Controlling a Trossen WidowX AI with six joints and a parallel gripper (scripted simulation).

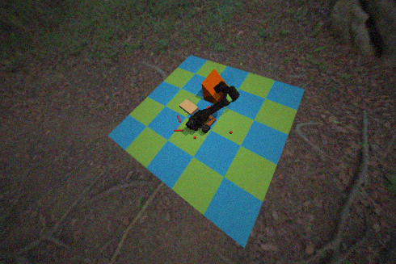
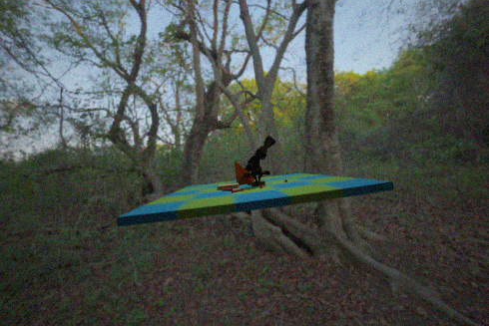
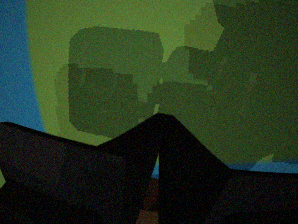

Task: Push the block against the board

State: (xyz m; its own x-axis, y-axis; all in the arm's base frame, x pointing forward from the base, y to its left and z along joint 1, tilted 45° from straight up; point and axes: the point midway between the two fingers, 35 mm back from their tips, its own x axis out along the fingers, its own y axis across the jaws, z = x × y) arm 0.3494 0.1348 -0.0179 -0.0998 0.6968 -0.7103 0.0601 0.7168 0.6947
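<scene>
My gripper tip is now 9 cm past the square block, 1 cm to the right of it and 1 cm below it. From my gripper tip the other things lie so: board: 23 cm to the right, 11 cm behind, 1 cm above; then small red cube: 19 cm behind, 5 cm to the right, 1 cm above.
</scene>
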